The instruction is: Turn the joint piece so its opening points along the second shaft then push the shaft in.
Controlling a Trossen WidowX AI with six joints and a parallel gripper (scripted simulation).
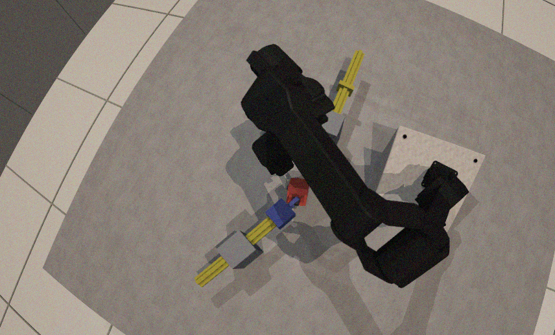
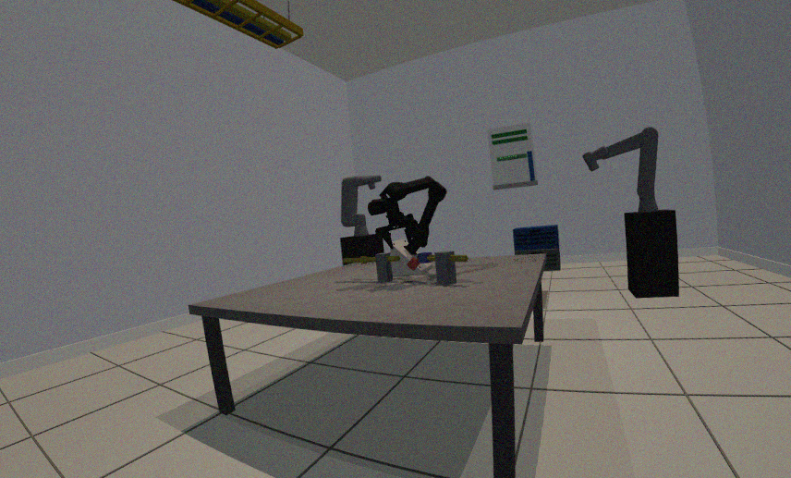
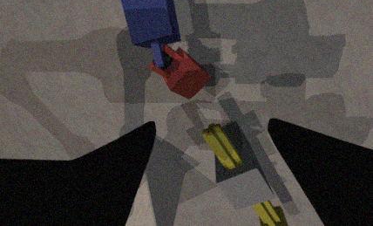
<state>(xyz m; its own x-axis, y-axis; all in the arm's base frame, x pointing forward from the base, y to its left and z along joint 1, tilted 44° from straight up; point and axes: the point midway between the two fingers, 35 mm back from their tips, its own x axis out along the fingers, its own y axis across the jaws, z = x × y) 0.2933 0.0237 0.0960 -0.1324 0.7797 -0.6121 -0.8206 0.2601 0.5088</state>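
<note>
Now: the dark red joint piece 10 mm behind my gripper tip, 50 mm to the left of it and 70 mm below it.
</note>
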